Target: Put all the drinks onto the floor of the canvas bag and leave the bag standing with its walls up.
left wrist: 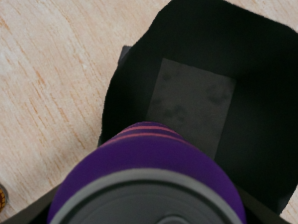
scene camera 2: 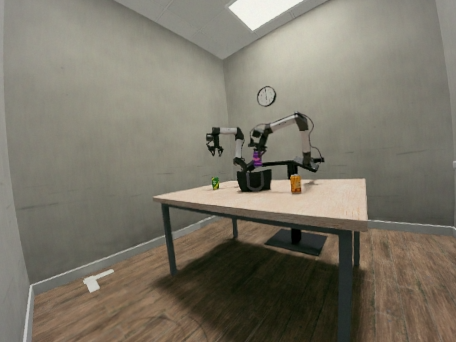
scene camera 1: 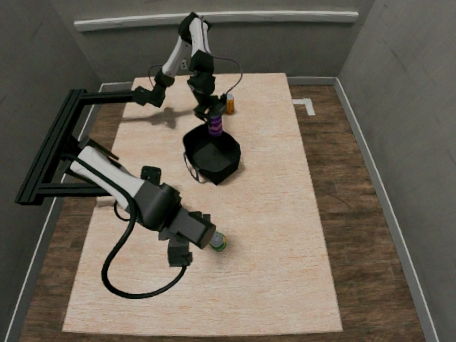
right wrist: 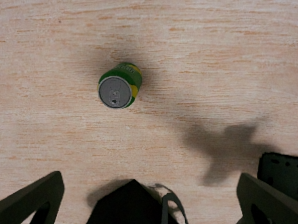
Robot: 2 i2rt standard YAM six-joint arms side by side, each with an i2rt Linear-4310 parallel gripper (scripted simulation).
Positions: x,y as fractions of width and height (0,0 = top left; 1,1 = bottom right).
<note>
I see my right gripper (scene camera 1: 0.42,0.68) and a black canvas bag (scene camera 1: 0.43,0.40).
The black canvas bag also shows in the left wrist view (left wrist: 0.83,0.22). My right gripper also shows in the right wrist view (right wrist: 0.50,0.81).
</note>
